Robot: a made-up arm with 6 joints. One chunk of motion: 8 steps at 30 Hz.
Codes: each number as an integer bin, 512 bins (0 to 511) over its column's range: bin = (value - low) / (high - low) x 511, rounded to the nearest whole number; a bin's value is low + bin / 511 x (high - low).
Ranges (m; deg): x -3.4..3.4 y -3.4..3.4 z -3.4..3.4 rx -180..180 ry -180..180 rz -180..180
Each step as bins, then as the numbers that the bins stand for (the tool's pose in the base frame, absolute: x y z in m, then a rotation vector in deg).
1 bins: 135 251 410 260 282 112
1 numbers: -1.6035 -0.0599 2.0560 3.17 18.67 -101.10
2 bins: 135 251 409 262 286 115
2 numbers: -1.6035 -0.0599 2.0427 4.58 21.49 -98.98
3 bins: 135 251 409 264 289 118
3 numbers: -1.6035 -0.0599 2.0427 5.99 23.60 -96.87
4 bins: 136 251 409 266 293 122
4 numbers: -1.5902 -0.0599 2.0427 7.40 26.42 -94.05
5 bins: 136 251 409 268 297 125
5 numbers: -1.5902 -0.0599 2.0427 8.81 29.24 -91.94
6 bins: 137 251 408 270 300 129
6 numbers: -1.5769 -0.0599 2.0294 10.22 31.35 -89.12
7 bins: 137 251 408 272 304 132
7 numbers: -1.5769 -0.0599 2.0294 11.62 34.17 -87.01
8 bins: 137 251 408 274 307 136
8 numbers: -1.5769 -0.0599 2.0294 13.03 36.28 -84.19
